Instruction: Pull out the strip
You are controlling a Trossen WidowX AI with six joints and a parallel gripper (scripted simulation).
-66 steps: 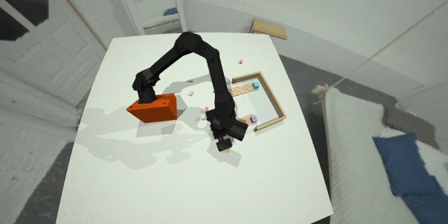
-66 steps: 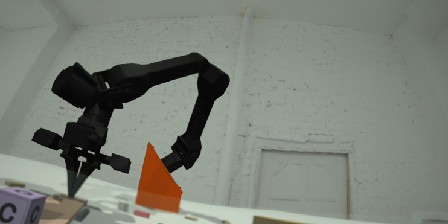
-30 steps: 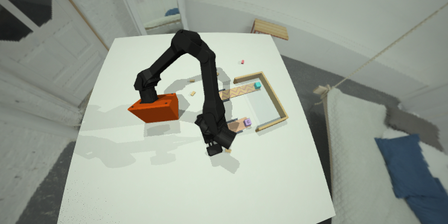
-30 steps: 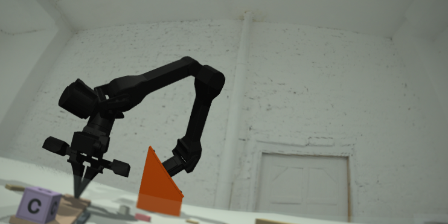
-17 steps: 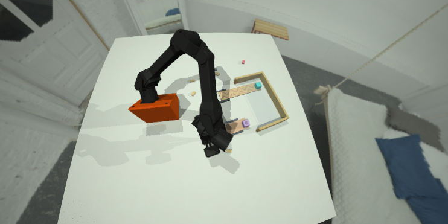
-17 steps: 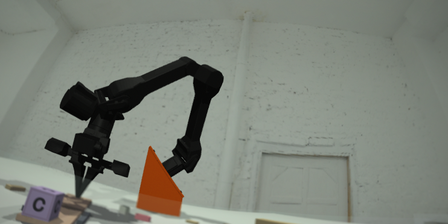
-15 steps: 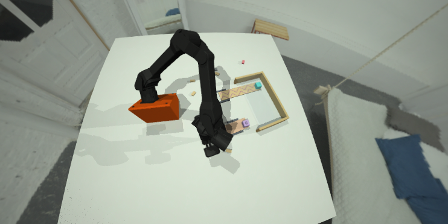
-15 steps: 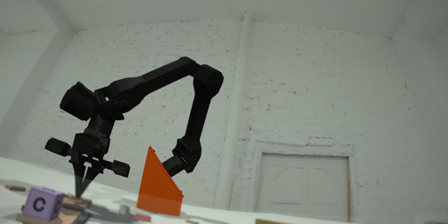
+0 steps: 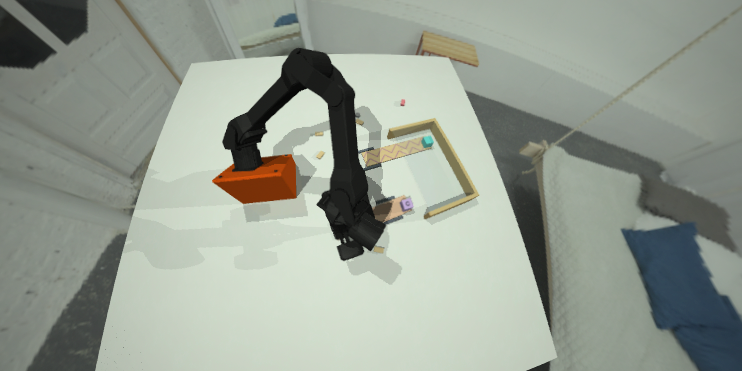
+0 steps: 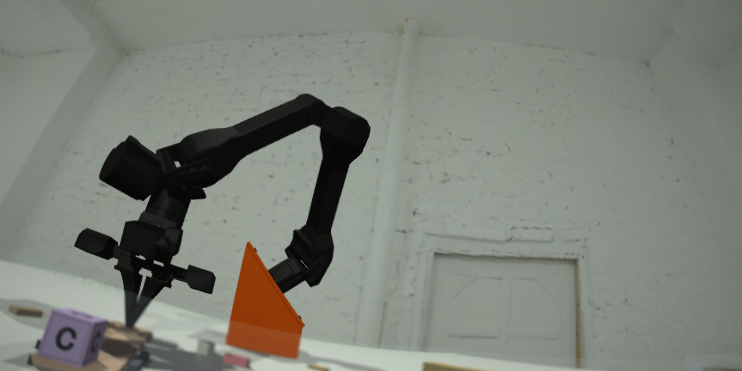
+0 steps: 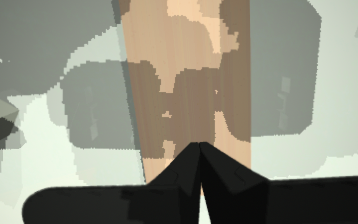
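The peach-coloured strip is 90 mm ahead of my gripper tip and 30 mm to the left of it. From my gripper tip the other things lie so: cube: 190 mm ahead, 70 mm to the left, 20 mm above; then grey ball: 50 mm ahead, 420 mm to the left.
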